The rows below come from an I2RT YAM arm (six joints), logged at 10 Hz.
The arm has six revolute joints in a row. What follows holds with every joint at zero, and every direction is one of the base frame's. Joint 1 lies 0.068 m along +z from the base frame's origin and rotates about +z. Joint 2 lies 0.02 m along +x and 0.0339 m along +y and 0.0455 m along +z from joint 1 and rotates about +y. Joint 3 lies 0.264 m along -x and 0.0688 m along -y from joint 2 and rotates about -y. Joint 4 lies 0.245 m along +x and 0.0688 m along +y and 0.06 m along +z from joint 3 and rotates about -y. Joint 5 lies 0.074 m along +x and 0.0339 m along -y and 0.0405 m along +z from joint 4 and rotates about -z. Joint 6 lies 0.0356 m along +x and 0.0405 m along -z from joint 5 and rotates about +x. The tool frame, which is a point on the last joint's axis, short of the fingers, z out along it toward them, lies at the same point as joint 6; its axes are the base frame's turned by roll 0, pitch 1.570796 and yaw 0 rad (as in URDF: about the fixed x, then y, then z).
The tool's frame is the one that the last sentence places.
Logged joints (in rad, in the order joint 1, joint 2, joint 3, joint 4, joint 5, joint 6), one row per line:
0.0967 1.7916 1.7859 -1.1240 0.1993 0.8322
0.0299 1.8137 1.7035 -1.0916 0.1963 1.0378
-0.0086 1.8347 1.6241 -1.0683 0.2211 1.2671
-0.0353 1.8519 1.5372 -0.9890 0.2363 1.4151
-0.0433 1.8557 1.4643 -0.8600 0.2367 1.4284
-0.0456 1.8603 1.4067 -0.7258 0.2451 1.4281
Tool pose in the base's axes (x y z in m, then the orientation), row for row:
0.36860 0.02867 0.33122 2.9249 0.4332 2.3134
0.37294 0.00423 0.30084 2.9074 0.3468 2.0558
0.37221 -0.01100 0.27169 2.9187 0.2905 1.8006
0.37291 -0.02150 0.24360 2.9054 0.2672 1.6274
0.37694 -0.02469 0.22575 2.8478 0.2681 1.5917
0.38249 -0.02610 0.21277 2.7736 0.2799 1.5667
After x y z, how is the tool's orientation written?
As angles about the fixed x, y, z axes (roll, pitch, yaw), in radians.
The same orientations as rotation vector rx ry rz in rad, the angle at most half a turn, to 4 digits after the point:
1.0120 2.4607 0.0294
1.3600 2.3627 0.0279
1.6900 2.2041 -0.0089
1.8816 2.0559 -0.0169
1.8825 2.0005 0.0312
1.8529 1.9447 0.0846

